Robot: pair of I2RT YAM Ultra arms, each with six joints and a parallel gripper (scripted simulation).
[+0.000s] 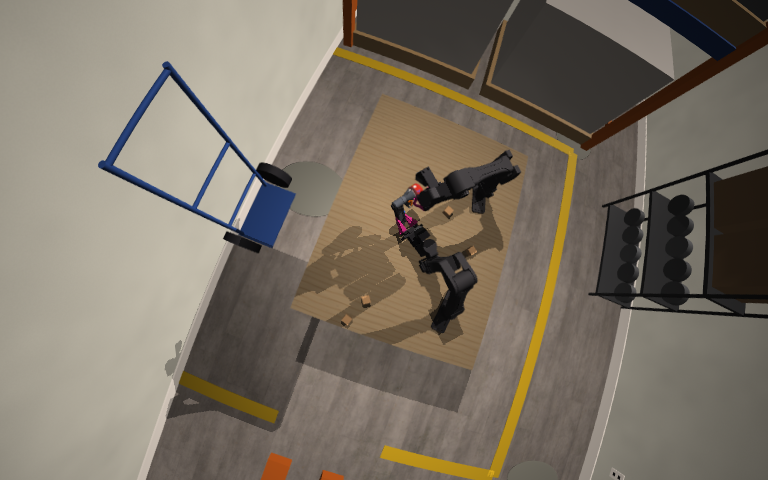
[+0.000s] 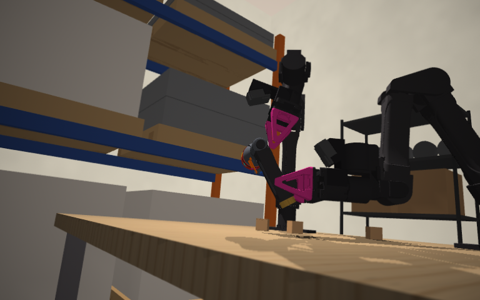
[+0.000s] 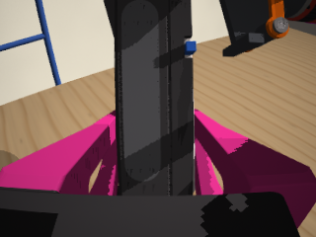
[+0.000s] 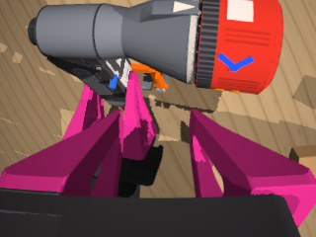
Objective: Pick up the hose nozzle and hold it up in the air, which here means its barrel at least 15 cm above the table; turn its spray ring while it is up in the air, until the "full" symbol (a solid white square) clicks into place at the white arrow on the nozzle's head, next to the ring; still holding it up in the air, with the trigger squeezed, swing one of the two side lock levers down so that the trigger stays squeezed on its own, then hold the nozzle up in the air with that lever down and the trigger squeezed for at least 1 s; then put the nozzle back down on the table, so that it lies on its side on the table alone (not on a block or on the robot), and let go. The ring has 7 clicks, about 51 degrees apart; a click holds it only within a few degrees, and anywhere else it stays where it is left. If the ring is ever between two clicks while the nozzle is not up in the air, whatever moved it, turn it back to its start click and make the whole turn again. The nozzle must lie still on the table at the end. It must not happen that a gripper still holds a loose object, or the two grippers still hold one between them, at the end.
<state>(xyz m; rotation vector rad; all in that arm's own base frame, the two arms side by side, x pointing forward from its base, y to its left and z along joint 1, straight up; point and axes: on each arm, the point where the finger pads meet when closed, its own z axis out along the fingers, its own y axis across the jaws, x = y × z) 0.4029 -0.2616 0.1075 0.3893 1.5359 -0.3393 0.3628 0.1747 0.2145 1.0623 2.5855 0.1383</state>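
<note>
Now: right hand 50 mm to the left of the red spray ring, 30 mm above it and 20 mm short of it.
</note>
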